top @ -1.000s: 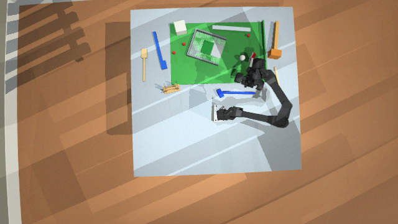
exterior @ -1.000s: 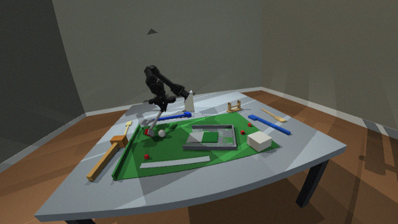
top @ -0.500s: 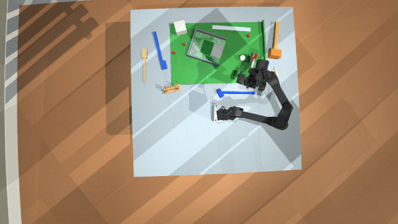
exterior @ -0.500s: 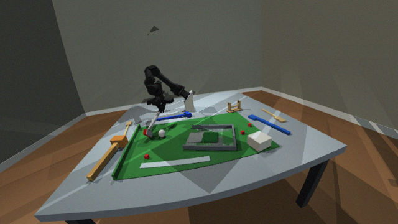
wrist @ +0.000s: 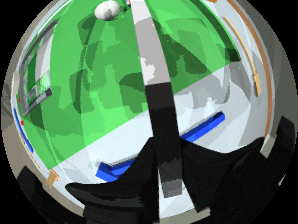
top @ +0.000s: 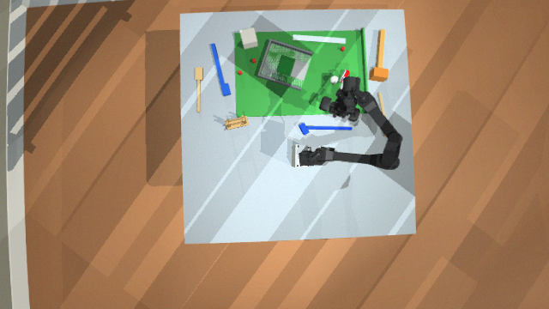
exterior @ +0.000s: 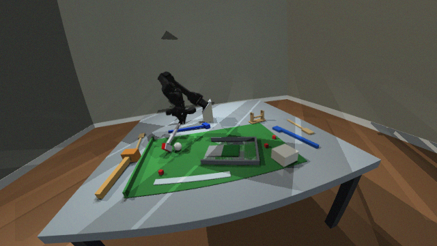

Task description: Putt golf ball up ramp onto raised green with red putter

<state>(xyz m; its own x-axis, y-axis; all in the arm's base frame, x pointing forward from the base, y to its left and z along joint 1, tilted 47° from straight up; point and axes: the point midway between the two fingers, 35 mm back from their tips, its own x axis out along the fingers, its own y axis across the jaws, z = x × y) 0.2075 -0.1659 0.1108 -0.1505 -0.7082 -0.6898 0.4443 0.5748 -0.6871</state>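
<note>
The blue putter lies 7 cm behind my gripper tip, 4 cm to the left of it and 6 cm below it. From my gripper tip the other things lie so: white golf ball: 21 cm ahead, 3 cm to the right, 5 cm below; low green wall: 23 cm ahead, 23 cm to the right, 6 cm below; green mat: 26 cm ahead, 12 cm to the left, 7 cm below.
</note>
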